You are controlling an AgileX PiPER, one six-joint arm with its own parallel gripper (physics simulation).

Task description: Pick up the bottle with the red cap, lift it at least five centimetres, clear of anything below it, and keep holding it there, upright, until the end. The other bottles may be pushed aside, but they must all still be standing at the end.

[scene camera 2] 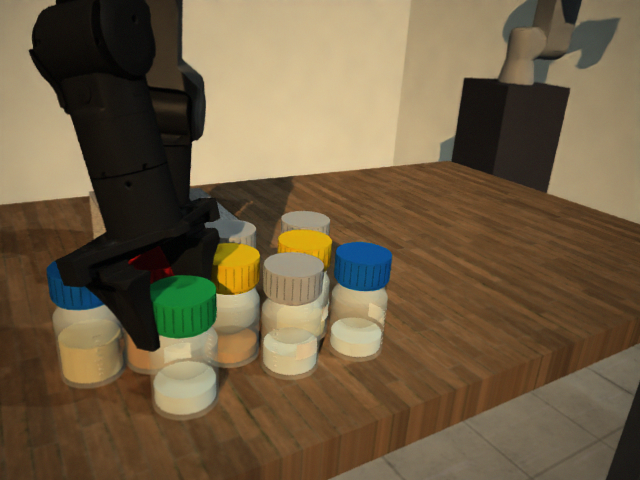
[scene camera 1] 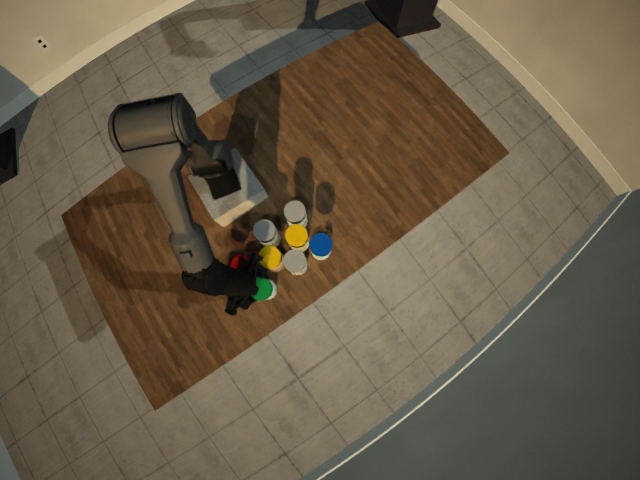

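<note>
The bottle with the red cap [scene camera 1: 239, 261] [scene camera 2: 150, 260] stands on the wooden table [scene camera 1: 387, 113] [scene camera 2: 465, 248], largely hidden by the gripper; its orange contents show low down in scene camera 2. My gripper [scene camera 1: 243, 285] [scene camera 2: 173, 310] is open and tilted, with the fingers wide apart and pointing down around the height of the caps. The red cap shows between and behind the fingers in scene camera 2; whether they touch it is unclear. A green-capped bottle [scene camera 1: 263, 289] [scene camera 2: 183, 304] stands upright in front, close to the near finger. A yellow-capped bottle [scene camera 1: 270, 257] [scene camera 2: 235, 266] stands by the other finger.
A blue-capped bottle [scene camera 2: 87, 351] stands left of the near finger. Another blue-capped bottle [scene camera 1: 321, 244] [scene camera 2: 361, 266], a second yellow-capped one [scene camera 1: 296, 235] [scene camera 2: 305, 248] and several grey-capped ones, including the nearest [scene camera 1: 295, 261] [scene camera 2: 293, 276], stand upright to the right and behind.
</note>
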